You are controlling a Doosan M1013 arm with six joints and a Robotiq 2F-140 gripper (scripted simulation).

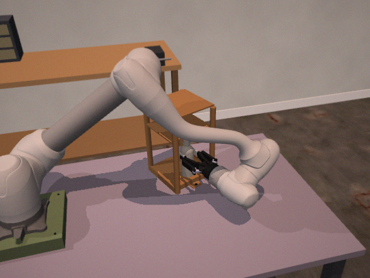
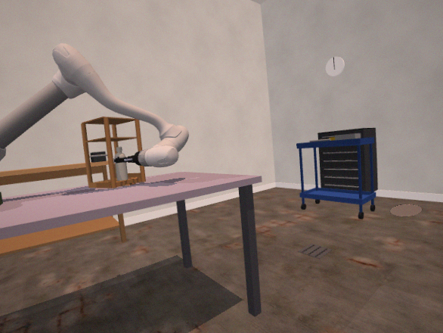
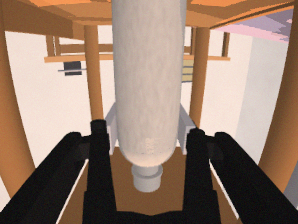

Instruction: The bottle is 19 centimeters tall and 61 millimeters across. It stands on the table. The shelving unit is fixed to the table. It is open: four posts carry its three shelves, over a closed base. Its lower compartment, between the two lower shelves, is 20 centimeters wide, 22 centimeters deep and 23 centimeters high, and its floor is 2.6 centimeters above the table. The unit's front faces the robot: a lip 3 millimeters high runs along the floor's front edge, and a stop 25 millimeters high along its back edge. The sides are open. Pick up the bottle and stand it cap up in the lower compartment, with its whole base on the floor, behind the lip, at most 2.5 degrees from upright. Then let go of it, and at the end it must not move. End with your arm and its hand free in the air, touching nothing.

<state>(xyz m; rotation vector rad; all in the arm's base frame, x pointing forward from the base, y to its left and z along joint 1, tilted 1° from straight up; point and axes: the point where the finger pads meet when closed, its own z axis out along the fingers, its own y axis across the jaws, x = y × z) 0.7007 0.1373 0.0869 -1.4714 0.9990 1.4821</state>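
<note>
Now: hand 10 mm below the bottle. From my hand the other things lie so: wooden shelving unit (20 mm behind, 50 mm to the left, 50 mm above).
</note>
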